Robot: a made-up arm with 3 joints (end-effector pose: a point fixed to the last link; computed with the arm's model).
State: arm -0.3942 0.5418 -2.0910
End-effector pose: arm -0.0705 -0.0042 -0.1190 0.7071 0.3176 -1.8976
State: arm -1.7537 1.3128 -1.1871
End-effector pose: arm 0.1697 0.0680 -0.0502 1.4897 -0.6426 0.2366
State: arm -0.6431 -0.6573 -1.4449
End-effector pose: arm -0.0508 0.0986 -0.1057 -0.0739 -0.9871 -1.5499
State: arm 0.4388 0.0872 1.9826
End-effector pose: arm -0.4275 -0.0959 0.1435 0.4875 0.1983 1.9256
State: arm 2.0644 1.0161 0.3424
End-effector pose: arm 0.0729 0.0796 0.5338 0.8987 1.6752 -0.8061
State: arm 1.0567 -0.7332 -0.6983
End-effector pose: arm -0.2975 0.1473 0.2514 -0.9624 0.7163 -0.2258
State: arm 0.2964 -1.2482 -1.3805
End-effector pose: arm -0.2237 0.1089 0.0119 -1.1746 -0.6203 -1.0003
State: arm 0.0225 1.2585 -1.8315
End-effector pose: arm -0.1630 0.0451 -0.0862 0.8543 1.1484 -1.5689
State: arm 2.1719 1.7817 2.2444
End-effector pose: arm -0.0983 0.1020 0.6326 1.4405 -0.1866 -0.0751
